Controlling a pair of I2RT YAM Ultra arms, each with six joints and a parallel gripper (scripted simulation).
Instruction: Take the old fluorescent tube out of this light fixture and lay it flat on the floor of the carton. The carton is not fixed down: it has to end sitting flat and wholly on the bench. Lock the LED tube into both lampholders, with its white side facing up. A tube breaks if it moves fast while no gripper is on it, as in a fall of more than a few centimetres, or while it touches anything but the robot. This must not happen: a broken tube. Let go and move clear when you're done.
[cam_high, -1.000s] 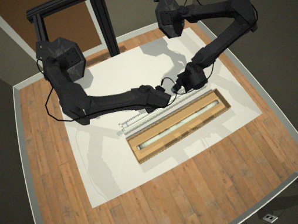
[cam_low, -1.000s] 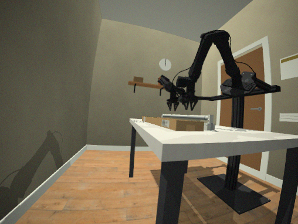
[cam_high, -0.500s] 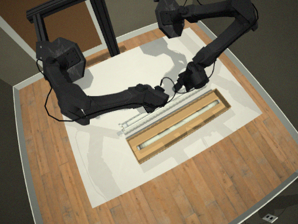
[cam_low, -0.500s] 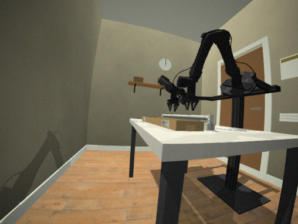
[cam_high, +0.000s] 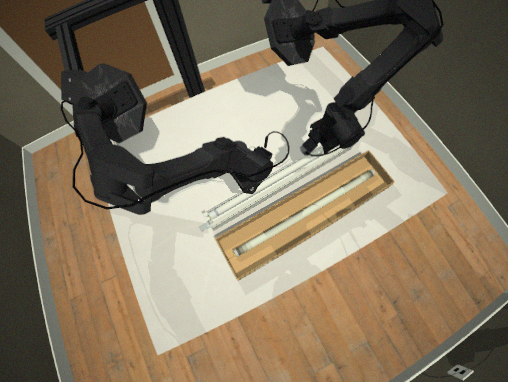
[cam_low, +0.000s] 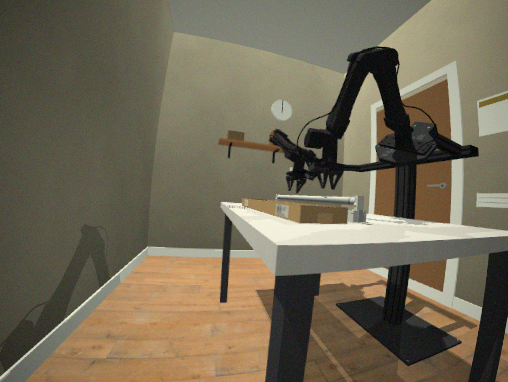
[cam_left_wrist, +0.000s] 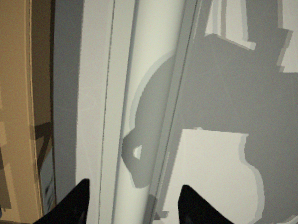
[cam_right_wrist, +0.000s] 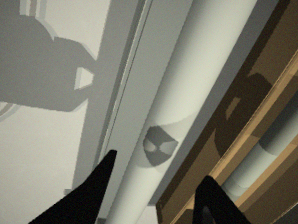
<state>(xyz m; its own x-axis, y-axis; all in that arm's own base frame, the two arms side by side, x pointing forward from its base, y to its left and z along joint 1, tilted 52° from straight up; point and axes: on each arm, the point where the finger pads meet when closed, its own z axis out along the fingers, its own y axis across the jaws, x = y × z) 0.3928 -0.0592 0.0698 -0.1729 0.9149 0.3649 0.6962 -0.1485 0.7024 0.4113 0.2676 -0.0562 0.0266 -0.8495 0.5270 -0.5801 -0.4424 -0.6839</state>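
The LED tube is 140 mm to the left of my right hand and 40 mm below it. The rest, counted from my right hand: brown carton 150 mm ahead, 150 mm to the left, 80 mm below; old fluorescent tube 150 mm ahead, 160 mm to the left, 90 mm below.
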